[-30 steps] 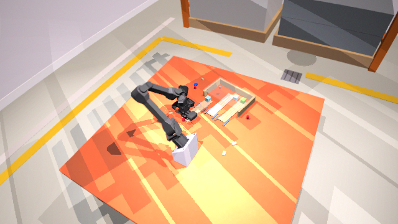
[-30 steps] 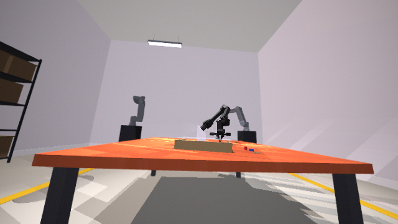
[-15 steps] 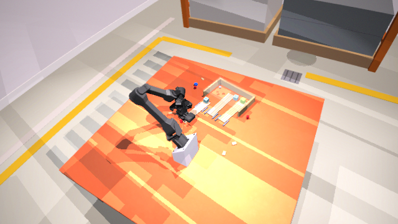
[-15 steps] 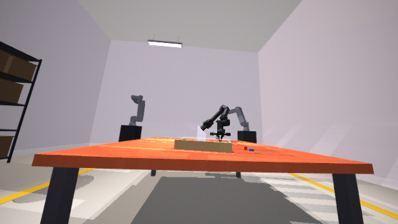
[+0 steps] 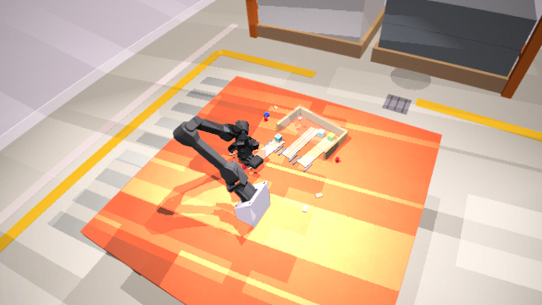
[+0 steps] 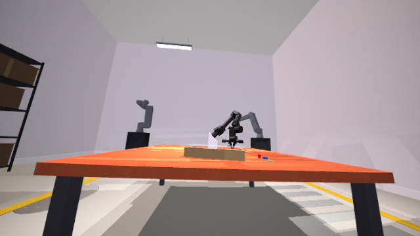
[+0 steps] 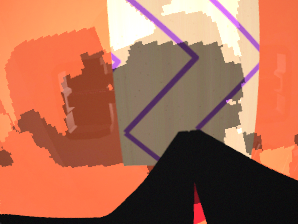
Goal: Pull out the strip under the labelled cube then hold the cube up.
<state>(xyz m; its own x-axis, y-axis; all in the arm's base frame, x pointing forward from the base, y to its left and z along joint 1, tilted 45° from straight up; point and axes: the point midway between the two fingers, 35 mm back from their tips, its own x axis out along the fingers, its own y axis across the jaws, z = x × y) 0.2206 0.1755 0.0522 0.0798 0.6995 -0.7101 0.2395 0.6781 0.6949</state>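
Now: gripper tip 11 cm short of the strip and 3 cm to the left of it.
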